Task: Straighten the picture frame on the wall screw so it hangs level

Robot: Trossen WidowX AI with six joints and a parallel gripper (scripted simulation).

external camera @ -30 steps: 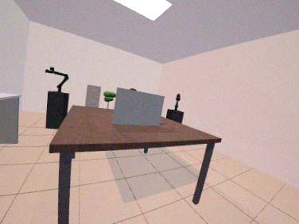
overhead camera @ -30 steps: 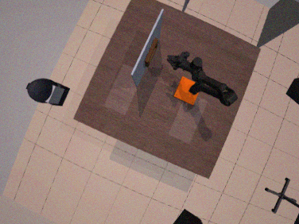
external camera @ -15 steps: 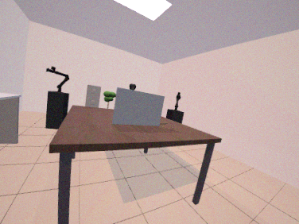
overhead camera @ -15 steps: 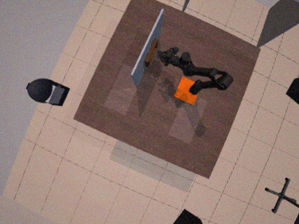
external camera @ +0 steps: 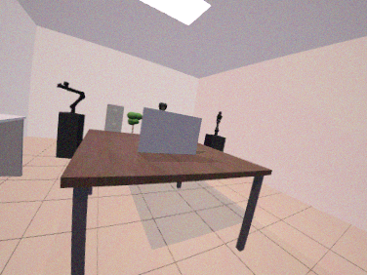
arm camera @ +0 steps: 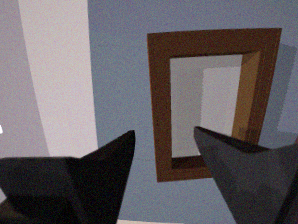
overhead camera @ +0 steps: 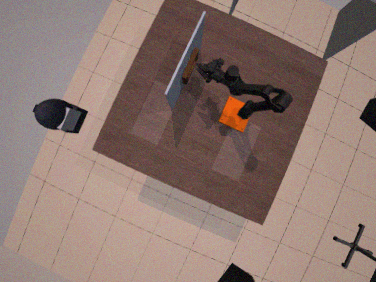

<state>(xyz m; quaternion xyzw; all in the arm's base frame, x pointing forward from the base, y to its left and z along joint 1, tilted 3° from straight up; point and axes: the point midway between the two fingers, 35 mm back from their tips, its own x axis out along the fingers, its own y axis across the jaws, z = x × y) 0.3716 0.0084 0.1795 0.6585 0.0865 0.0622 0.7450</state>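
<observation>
Right now my gripper tip is 5 cm short of the brown picture frame and 5 cm above it. From my gripper tip the other things lie so: wall panel: 6 cm below, 6 cm ahead, 1 cm to the left.
</observation>
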